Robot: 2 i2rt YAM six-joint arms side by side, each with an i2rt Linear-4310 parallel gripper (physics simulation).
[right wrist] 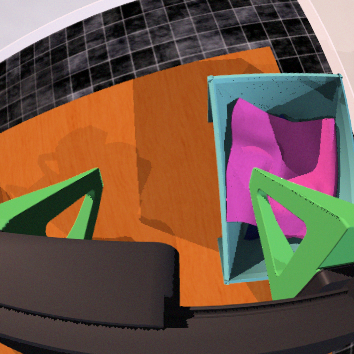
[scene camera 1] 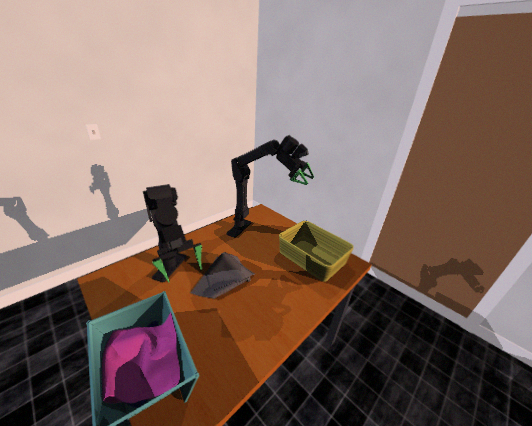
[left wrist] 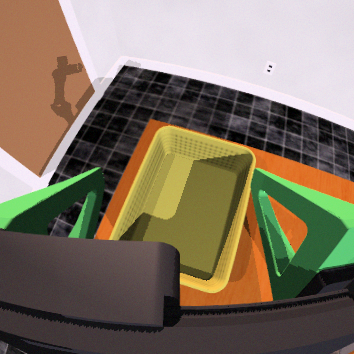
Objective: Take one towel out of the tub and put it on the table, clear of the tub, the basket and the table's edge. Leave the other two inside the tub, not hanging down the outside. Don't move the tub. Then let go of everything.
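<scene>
A grey towel [scene camera 1: 225, 275] lies crumpled on the table between the tub and the basket, apart from both and inside the table's edges. The teal tub [scene camera 1: 96, 360] [right wrist: 280, 87] stands upright at the lower left in scene camera 1. A magenta towel [scene camera 1: 155, 350] [right wrist: 250, 145] lies inside it; small dark blue patches [right wrist: 251, 231] show beneath, the rest hidden. My right gripper [scene camera 1: 184, 275] [right wrist: 175, 175] is open and empty, raised above the table, apart from the grey towel. My left gripper [scene camera 1: 310, 180] [left wrist: 177, 175] is open and empty, high above the basket.
The yellow basket [scene camera 1: 295, 255] [left wrist: 242, 215] is empty and stands near the table's right corner in scene camera 1. The wooden table [scene camera 1: 280, 320] [right wrist: 170, 115] has dark arm shadows across it. Walls stand behind the arms, and dark tiled floor lies beyond the table's edges.
</scene>
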